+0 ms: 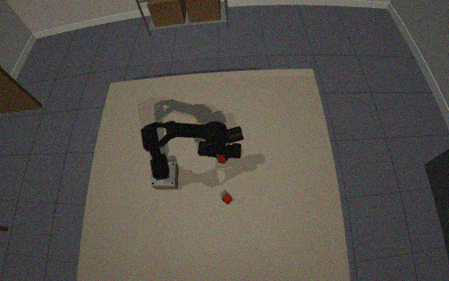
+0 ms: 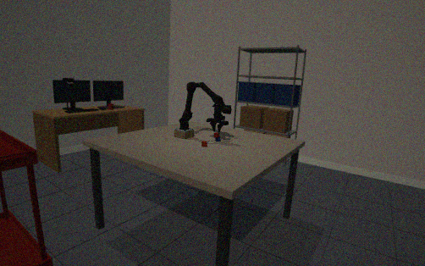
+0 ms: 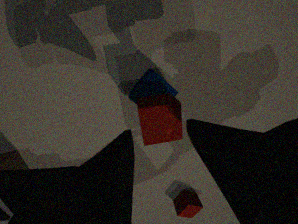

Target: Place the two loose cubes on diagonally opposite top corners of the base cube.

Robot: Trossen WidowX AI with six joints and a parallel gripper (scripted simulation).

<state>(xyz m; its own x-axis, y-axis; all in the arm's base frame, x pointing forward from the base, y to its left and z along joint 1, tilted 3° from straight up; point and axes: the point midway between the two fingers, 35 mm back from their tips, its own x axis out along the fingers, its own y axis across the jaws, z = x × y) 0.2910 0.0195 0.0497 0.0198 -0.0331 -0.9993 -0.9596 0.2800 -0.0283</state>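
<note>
The blue base cube is 1 cm ahead of my gripper tip, 2 cm to the left of it and 6 cm below it.
</note>
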